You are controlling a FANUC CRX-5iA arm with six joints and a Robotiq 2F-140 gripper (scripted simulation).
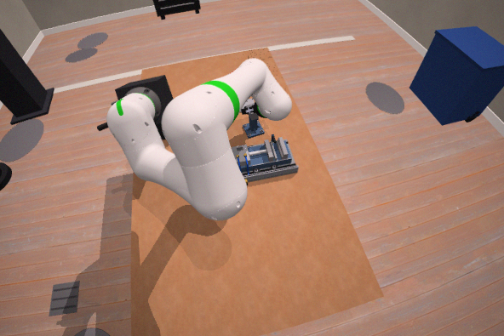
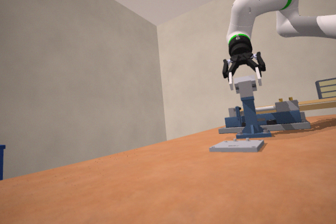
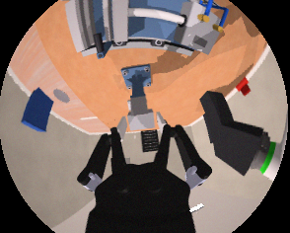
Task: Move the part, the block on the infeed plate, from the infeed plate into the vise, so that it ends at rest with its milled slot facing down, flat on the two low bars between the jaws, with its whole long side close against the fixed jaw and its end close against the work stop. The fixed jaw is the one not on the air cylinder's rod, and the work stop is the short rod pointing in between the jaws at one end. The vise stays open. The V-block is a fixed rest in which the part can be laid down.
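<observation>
Now: hand 2 cm to the right of the part and 2 cm above it. From my hand the other things lie so: air cylinder (17 cm to the right, 12 cm behind, 10 cm below); vise base (19 cm to the right, 13 cm below, 3 cm behind).
</observation>
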